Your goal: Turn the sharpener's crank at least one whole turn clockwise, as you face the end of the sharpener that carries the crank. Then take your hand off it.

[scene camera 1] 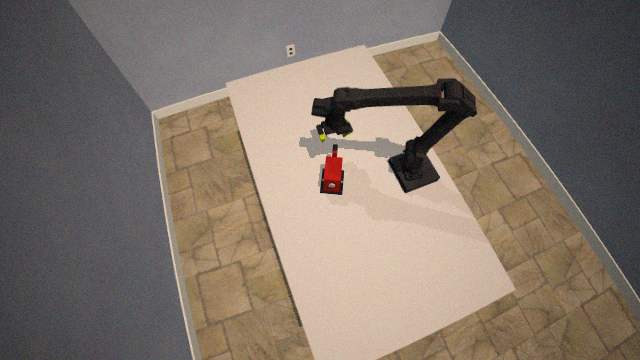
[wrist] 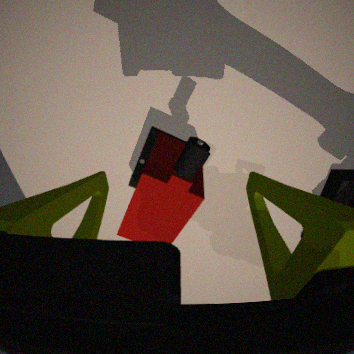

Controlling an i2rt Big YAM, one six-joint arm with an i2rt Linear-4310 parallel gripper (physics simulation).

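Pixels of known places: gripper, fingertip midpoint: [scene camera 1: 332, 138] [wrist: 177, 179]; arm's base at its link origin: [scene camera 1: 411, 168].
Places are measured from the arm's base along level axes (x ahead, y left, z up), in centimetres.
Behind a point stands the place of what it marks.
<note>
The red sharpener [scene camera 1: 333, 169] {y -0.9, x 37.8, z 9.0 cm} [wrist: 161, 207] {y -3.6, x 37.2, z 9.0 cm} stands upright on a black base on the table. Its crank, with a black handle [scene camera 1: 335, 148] {y -10.5, x 35.1, z 10.4 cm} [wrist: 192, 159] {y -11.4, x 35.1, z 10.4 cm}, sticks out from the end facing the back wall. My gripper [scene camera 1: 335, 133] {y -12.5, x 36.2, z 15.4 cm} [wrist: 177, 179] {y -12.5, x 36.2, z 15.4 cm} is open and empty, with its green fingers wide apart. In the scene view it hangs over the crank end, apart from the handle. In the wrist view the handle and part of the red body show in the gap between the fingertips, and neither finger touches them. The lower part of the body is hidden behind the gripper's black housing.
The pale table [scene camera 1: 390, 250] {y 35.5, x 19.0, z -3.8 cm} bears the sharpener and my arm's black base [scene camera 1: 414, 172] {y 4.1, x 0.6, z 3.6 cm}, which stands to the right of the sharpener near the table's right edge. The arm's shadow falls on the table around the sharpener. A wall with an outlet [scene camera 1: 291, 50] rises behind the table.
</note>
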